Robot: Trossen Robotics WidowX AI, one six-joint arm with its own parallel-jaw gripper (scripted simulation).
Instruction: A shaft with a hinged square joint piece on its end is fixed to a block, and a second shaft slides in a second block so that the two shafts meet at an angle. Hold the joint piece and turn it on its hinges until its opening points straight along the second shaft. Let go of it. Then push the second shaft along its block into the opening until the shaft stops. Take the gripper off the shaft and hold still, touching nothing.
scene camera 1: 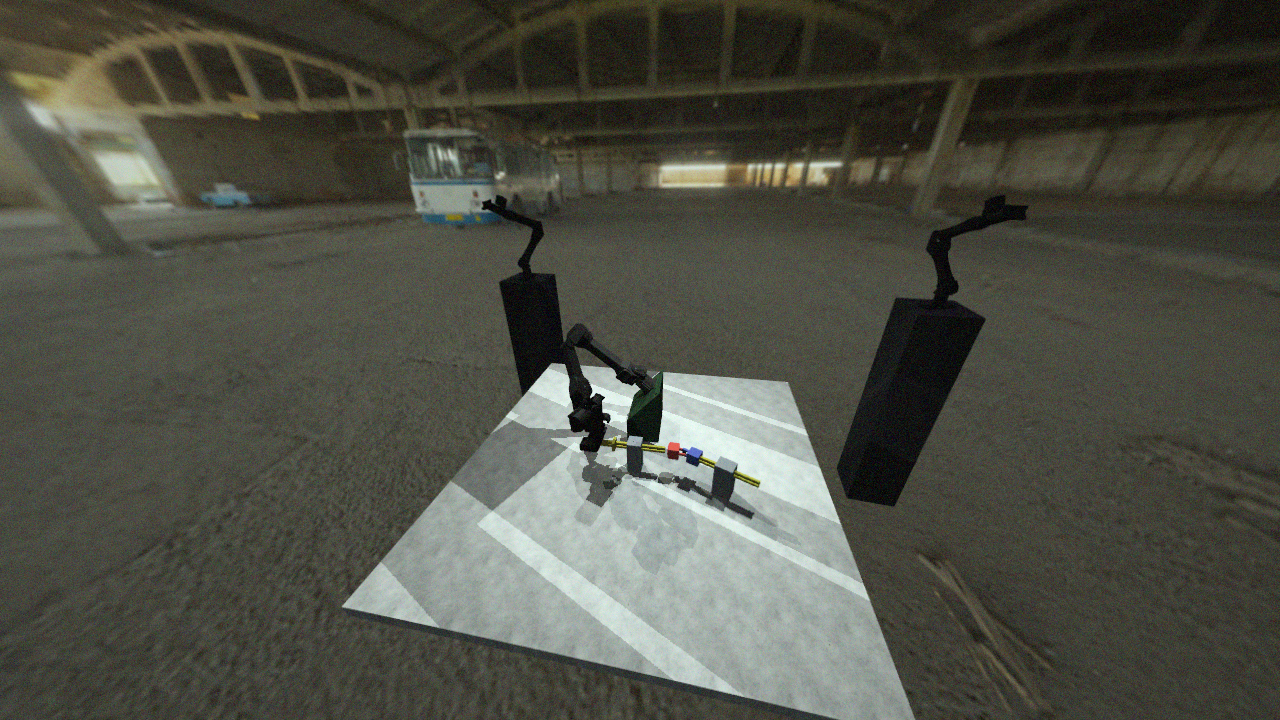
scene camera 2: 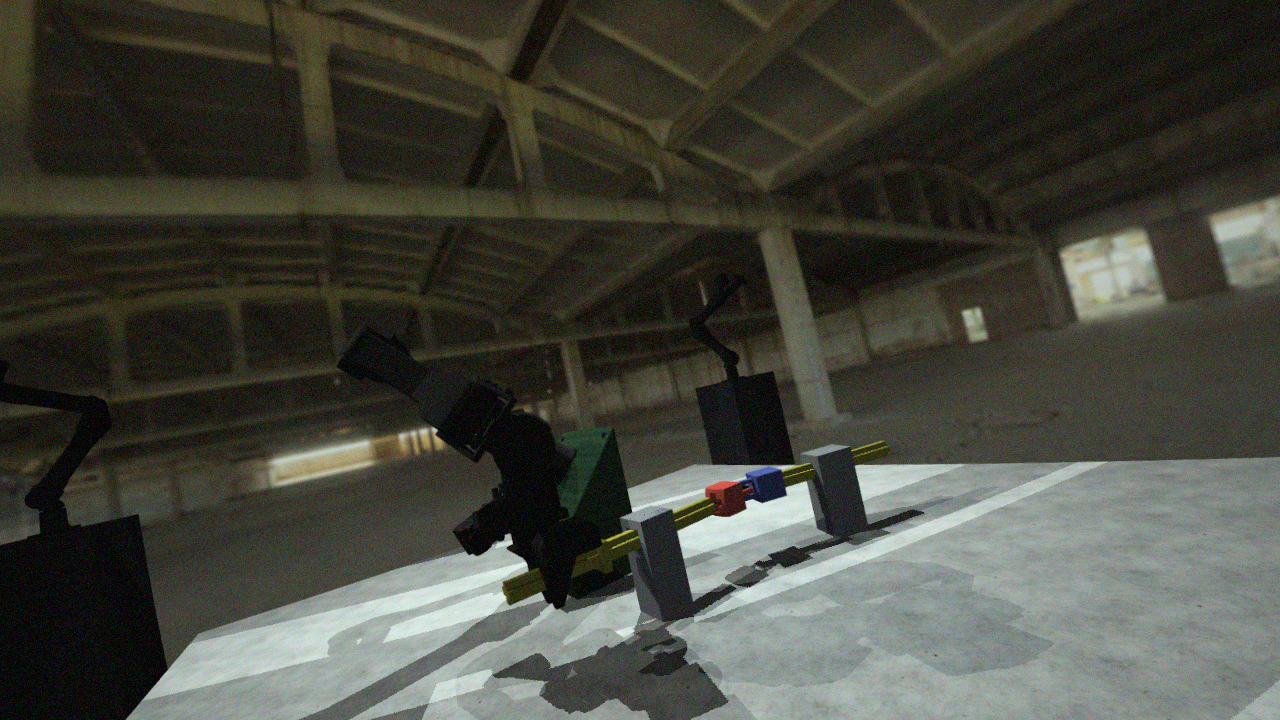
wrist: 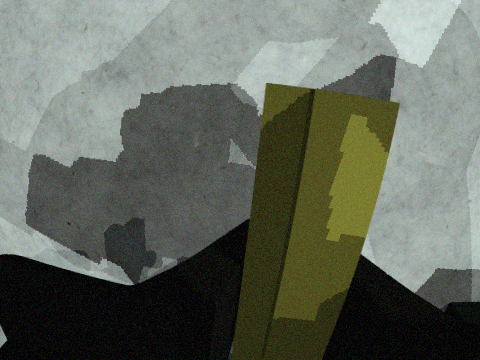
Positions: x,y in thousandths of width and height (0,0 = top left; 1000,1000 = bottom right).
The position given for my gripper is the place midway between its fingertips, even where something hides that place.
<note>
I see my gripper (scene camera 2: 435,840), a second shaft (scene camera 2: 470,776) and a red joint piece (scene camera 2: 570,691).
My gripper also shows in the wrist view (wrist: 595,654). The second shaft also shows in the wrist view (wrist: 672,429).
</note>
